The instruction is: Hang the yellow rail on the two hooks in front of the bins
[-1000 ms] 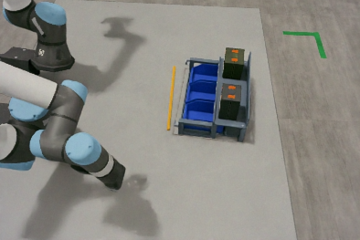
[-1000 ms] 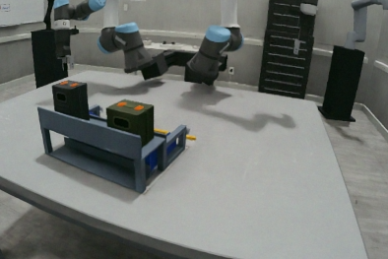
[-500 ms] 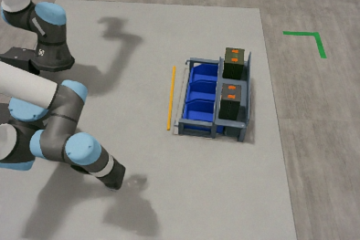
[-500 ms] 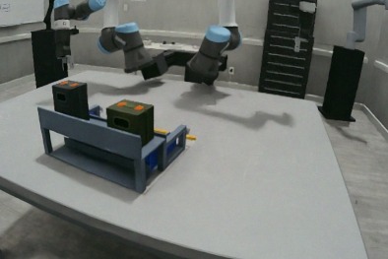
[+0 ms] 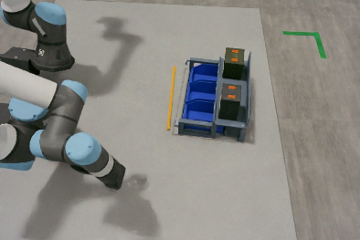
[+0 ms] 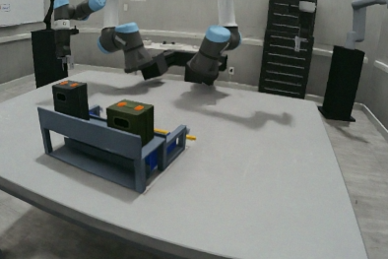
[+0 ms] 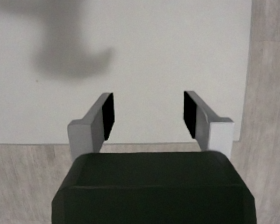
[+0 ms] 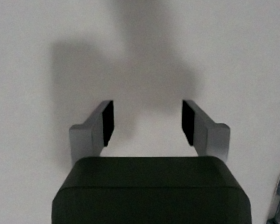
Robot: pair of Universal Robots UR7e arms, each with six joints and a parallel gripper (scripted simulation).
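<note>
My right gripper is now 47 cm to the right of the yellow rail, 25 cm short of it and 16 cm above it. The rest, counted from my right hand: blue-grey shelf 43 cm ahead, 41 cm to the left, 10 cm below.
</note>
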